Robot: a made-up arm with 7 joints.
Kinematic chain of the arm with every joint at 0, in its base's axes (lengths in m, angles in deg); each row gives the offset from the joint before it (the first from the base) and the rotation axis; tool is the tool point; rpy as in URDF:
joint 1: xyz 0 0 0 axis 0.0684 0.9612 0.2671
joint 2: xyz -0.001 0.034 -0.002 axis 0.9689 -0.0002 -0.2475
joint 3: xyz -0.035 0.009 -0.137 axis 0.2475 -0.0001 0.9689
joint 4: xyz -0.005 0 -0.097 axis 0.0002 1 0
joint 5: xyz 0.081 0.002 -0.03 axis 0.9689 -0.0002 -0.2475
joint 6: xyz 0.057 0 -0.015 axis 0.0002 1 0
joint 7: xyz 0.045 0 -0.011 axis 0.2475 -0.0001 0.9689
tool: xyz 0 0 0 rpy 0 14.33 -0.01
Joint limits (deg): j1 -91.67..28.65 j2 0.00..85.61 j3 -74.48..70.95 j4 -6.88..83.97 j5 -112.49..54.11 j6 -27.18..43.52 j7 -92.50..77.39
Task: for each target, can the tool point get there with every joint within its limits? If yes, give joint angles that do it. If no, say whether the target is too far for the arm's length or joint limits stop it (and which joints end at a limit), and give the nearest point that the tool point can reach.
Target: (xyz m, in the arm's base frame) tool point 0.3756 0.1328 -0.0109
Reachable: yes | joints -66.61 36.74 -4.16 22.58 16.59 17.69 41.81
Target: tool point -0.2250 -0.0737 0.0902
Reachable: no: joint limits stop it (at a limit: joint 1, joint 2, joint 3, joint 4, joint 5, joint 6) | nearest point -0.1055 -0.1556 -0.1864 | short by 0.312 m
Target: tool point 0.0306 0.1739 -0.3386
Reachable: yes | joints 12.82 15.33 12.97 22.63 26.61 -12.17 -25.32
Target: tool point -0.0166 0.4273 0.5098
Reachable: no: too far | nearest point 0.0502 0.3172 0.2396 | short by 0.299 m
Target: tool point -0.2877 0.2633 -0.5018
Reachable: no: too far | nearest point -0.2004 0.1929 -0.3482 | short by 0.190 m
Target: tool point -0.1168 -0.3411 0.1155
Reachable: no: joint limits stop it (at a limit: joint 1, joint 2, joint 4, joint 6) | nearest point 0.1593 -0.2083 -0.0045 | short by 0.329 m
